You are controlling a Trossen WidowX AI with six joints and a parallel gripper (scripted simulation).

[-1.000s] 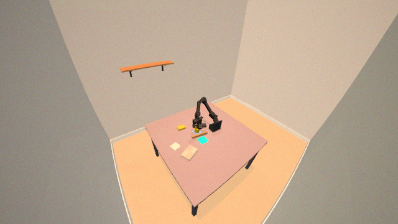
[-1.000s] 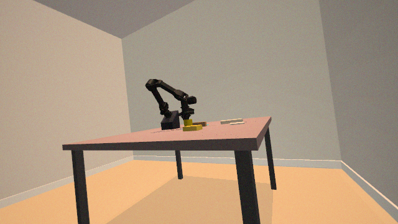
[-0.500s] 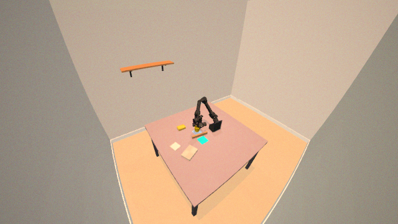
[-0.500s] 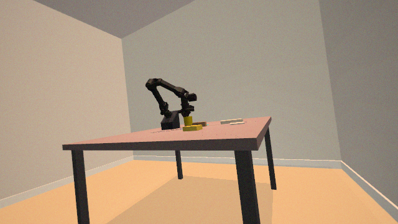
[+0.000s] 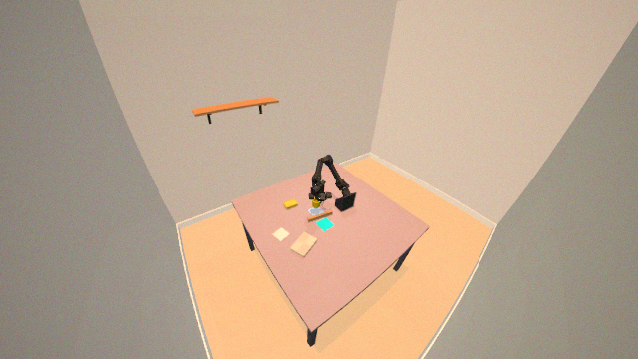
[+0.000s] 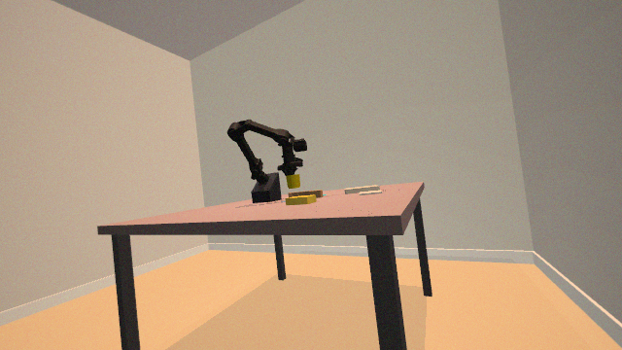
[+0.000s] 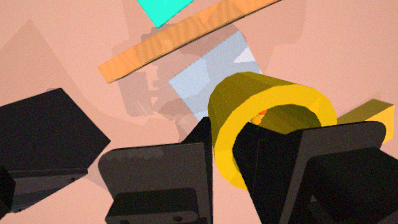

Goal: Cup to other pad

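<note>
The cyan pad lies 15 cm to the left of my gripper tip, 11 cm below it and 5 cm ahead of it. Round my gripper tip: yellow cup: 2 cm to the right, 2 cm ahead; then pale blue pad: 11 cm below, 2 cm to the right, 2 cm ahead; then small marble: 3 cm to the right, 3 cm ahead, 2 cm below.
</note>
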